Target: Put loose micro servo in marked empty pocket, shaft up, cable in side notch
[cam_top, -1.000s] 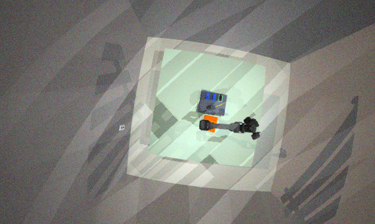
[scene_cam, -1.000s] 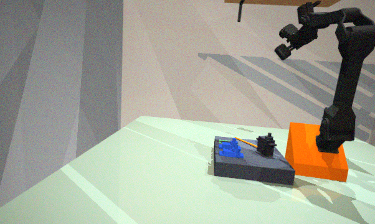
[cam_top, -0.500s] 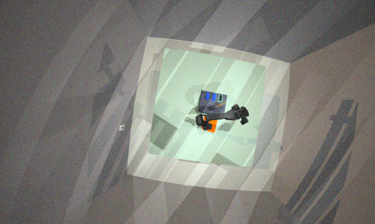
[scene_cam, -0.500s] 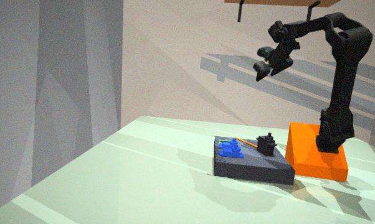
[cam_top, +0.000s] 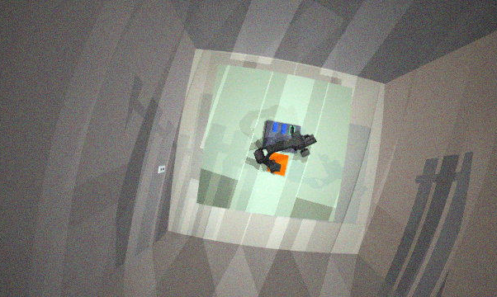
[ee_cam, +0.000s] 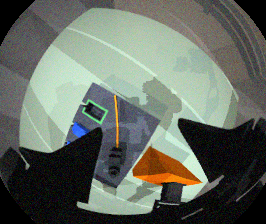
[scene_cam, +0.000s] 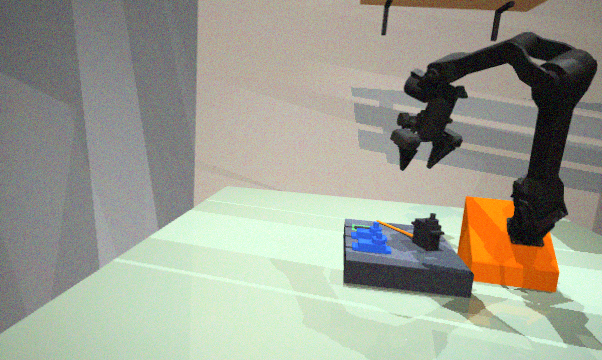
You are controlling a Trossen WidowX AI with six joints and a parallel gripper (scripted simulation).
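Right now the dark grey robot deck is 18 cm below my gripper tip and 12 cm to the left of it.
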